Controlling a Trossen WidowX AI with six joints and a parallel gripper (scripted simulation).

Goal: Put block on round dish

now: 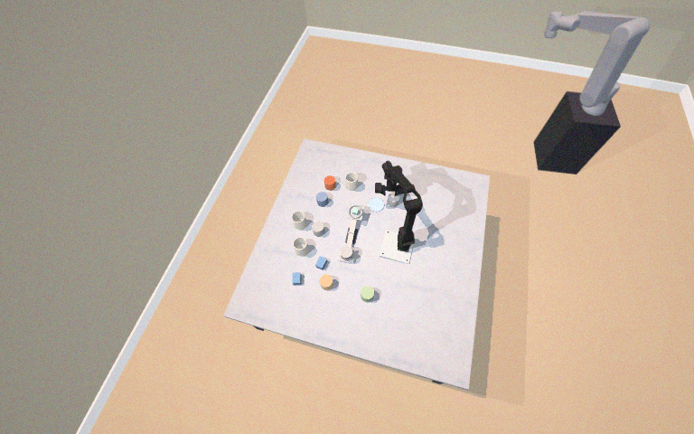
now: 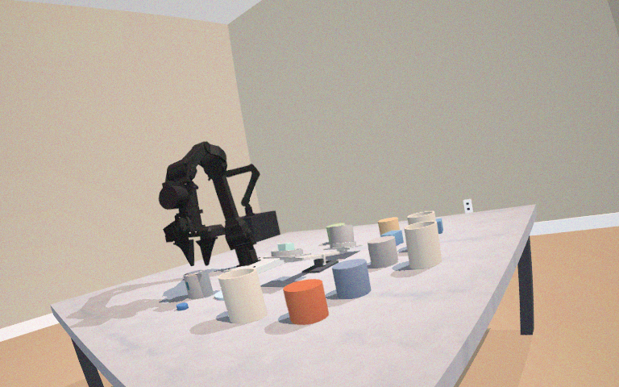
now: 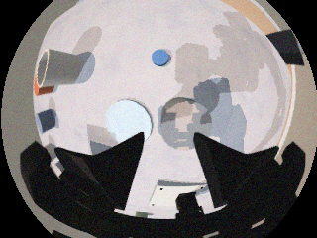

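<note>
Now: the teal block 19 cm ahead of my gripper tip and 14 cm to the left of it. Round my gripper tip: small balance (26 cm to the left, 20 cm ahead, 5 cm below); pale blue round dish (8 cm below, 8 cm ahead, 3 cm to the left); small blue disc (11 cm to the right, 8 cm below, 2 cm ahead).
</note>
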